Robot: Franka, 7 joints.
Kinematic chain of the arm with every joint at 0, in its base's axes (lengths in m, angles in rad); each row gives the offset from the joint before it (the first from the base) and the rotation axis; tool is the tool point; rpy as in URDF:
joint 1: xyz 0 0 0.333 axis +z
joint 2: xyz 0 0 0 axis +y
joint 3: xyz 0 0 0.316 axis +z
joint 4: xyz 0.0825 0 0 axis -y
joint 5: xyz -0.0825 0 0.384 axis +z
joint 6: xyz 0 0 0 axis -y
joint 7: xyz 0.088 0 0 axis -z
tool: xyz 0 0 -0.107 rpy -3.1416 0 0
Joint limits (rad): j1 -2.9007..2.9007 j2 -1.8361..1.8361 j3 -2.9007..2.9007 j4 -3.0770..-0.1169 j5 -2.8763..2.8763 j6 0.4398..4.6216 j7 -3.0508..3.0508
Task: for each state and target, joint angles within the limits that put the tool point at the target. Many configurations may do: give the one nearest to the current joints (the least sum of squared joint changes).
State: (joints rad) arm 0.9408 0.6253 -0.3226 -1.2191 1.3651 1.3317 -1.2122
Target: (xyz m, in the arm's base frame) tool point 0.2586 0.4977 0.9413
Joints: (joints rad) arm 1.0846 0.3321 -0.2368 -0.6584 1.5553 1.8227 -1.2122
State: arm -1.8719 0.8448 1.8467 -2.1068 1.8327 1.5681 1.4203
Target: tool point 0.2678 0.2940 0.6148
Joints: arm -1.4982 0.6888 2.2751 -2.3968 1.7461 1.5051 1.4203
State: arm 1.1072 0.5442 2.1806 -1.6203 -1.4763 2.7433 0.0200
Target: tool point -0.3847 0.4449 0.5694
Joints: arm 0.7847 0.6973 1.7268 -1.9380 -1.4948 2.6492 0.0200
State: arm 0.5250 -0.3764 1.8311 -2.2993 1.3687 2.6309 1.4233
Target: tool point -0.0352 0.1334 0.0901
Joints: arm 0.3296 -0.6495 2.2808 -3.0770 1.3515 2.3366 1.4233
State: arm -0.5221 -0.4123 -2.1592 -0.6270 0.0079 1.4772 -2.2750
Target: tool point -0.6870 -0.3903 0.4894
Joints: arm 0.0816 -1.0211 -2.1974 -0.7302 0.0009 1.8722 -2.2750
